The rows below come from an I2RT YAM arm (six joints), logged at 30 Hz.
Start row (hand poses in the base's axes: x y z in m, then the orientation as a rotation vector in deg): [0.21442 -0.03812 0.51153 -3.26 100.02 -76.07]
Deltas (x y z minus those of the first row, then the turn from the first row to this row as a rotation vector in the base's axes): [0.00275 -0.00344 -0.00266 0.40 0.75 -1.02]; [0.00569 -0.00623 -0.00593 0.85 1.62 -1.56]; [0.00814 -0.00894 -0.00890 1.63 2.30 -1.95]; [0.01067 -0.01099 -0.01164 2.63 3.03 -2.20]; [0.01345 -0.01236 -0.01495 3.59 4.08 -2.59]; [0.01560 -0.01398 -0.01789 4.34 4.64 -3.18]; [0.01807 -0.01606 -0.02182 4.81 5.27 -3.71]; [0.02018 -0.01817 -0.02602 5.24 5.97 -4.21]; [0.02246 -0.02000 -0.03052 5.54 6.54 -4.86]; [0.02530 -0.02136 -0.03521 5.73 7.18 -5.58]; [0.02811 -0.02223 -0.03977 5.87 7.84 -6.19]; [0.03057 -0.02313 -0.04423 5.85 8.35 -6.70]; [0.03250 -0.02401 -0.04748 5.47 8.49 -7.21]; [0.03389 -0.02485 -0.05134 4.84 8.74 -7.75]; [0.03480 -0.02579 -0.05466 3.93 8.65 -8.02]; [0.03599 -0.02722 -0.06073 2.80 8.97 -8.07]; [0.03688 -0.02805 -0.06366 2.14 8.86 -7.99]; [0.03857 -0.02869 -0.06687 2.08 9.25 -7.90]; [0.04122 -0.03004 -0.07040 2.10 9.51 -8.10]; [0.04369 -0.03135 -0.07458 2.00 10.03 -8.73]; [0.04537 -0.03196 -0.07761 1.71 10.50 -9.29]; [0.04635 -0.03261 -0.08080 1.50 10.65 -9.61]
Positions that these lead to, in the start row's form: [0.21717 -0.04156 0.50887 -2.65 101.16 -76.59]; [0.22011 -0.04435 0.50560 -2.51 102.31 -76.74]; [0.22256 -0.04706 0.50263 -2.19 103.49 -76.44]; [0.22509 -0.04911 0.49989 -1.89 104.81 -75.85]; [0.22787 -0.05048 0.49658 -1.71 106.42 -75.44]; [0.23002 -0.05210 0.49364 -1.14 107.52 -75.27]; [0.23249 -0.05418 0.48971 -0.83 108.48 -75.32]; [0.23460 -0.05629 0.48551 -0.61 109.47 -75.40]; [0.23688 -0.05812 0.48101 -0.24 110.31 -75.68]; [0.23972 -0.05948 0.47632 0.08 111.15 -76.12]; [0.24253 -0.06035 0.47176 0.26 111.95 -76.54]; [0.24499 -0.06125 0.46730 0.36 112.50 -77.00]; [0.24692 -0.06213 0.46405 0.51 112.49 -77.75]; [0.24831 -0.06297 0.46019 0.46 112.42 -78.77]; [0.24922 -0.06391 0.45687 0.23 111.82 -79.81]; [0.25041 -0.06534 0.45080 -0.61 111.36 -80.95]; [0.25130 -0.06617 0.44787 -0.99 110.80 -81.49]; [0.25299 -0.06681 0.44466 -1.38 111.08 -81.54]; [0.25564 -0.06816 0.44113 -1.37 111.36 -81.71]; [0.25811 -0.06947 0.43695 -1.21 111.88 -82.35]; [0.25979 -0.07008 0.43392 -1.20 112.21 -83.11]; [0.26077 -0.07073 0.43073 -1.14 112.27 -83.57]
